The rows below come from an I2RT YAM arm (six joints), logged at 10 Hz.
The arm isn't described. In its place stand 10 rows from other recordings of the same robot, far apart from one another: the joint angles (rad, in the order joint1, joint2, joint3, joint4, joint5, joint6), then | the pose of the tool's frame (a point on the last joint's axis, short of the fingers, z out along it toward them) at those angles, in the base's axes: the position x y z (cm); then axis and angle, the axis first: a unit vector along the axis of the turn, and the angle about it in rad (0 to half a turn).
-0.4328 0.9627 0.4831 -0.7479 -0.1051 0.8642 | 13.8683 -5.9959 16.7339 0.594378 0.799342 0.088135 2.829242
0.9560 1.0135 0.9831 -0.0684 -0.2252 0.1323 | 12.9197 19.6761 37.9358 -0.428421 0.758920 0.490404 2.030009
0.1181 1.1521 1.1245 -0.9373 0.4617 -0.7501 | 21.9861 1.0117 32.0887 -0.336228 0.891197 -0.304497 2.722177
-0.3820 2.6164 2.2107 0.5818 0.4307 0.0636 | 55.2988 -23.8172 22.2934 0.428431 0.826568 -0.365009 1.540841
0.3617 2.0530 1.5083 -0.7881 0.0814 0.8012 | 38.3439 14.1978 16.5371 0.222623 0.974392 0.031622 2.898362
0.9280 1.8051 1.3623 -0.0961 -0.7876 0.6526 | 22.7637 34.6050 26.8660 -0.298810 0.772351 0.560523 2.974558
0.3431 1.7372 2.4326 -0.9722 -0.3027 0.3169 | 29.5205 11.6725 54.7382 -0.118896 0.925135 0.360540 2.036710
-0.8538 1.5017 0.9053 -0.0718 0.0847 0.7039 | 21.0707 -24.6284 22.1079 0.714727 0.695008 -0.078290 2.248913
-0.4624 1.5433 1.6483 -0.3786 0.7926 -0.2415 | 29.7828 -17.6778 43.6001 0.344146 0.775658 -0.529073 2.281204
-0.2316 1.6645 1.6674 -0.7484 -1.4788 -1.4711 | 34.5191 -4.4985 38.4638 -0.815697 0.524199 0.244650 1.701113
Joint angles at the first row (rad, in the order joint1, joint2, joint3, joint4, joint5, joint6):
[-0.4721, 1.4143, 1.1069, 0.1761, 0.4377, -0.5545]
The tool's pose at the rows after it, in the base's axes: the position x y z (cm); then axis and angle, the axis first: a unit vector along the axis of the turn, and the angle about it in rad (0 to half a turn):
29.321 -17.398 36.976 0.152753 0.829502 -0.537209 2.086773
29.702 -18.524 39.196 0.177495 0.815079 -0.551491 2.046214
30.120 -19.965 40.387 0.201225 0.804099 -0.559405 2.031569
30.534 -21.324 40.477 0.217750 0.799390 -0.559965 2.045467
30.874 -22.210 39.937 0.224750 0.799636 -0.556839 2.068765
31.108 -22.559 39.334 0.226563 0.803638 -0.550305 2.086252
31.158 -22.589 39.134 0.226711 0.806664 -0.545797 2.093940
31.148 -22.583 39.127 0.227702 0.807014 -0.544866 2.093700
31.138 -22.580 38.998 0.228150 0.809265 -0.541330 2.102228
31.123 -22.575 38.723 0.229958 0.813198 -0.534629 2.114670
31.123 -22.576 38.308 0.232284 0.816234 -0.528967 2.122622
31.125 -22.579 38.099 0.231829 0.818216 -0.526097 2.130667
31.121 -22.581 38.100 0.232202 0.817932 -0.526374 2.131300
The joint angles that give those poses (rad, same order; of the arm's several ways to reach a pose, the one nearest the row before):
[-0.4915, 1.4277, 1.1965, 0.1623, 0.4347, -0.5339]
[-0.5148, 1.4639, 1.2938, 0.1543, 0.4347, -0.5140]
[-0.5438, 1.5097, 1.3727, 0.1452, 0.4355, -0.4923]
[-0.5690, 1.5524, 1.4208, 0.1314, 0.4393, -0.4763]
[-0.5835, 1.5814, 1.4372, 0.1226, 0.4431, -0.4694]
[-0.5877, 1.5955, 1.4376, 0.1127, 0.4435, -0.4625]
[-0.5877, 1.5978, 1.4376, 0.1017, 0.4427, -0.4580]
[-0.5877, 1.5974, 1.4376, 0.0998, 0.4427, -0.4553]
[-0.5877, 1.5974, 1.4376, 0.0876, 0.4439, -0.4519]
[-0.5877, 1.5974, 1.4353, 0.0692, 0.4450, -0.4431]
[-0.5877, 1.5974, 1.4254, 0.0635, 0.4454, -0.4339]
[-0.5877, 1.5978, 1.4219, 0.0567, 0.4458, -0.4324]
[-0.5877, 1.5978, 1.4219, 0.0566, 0.4469, -0.4324]

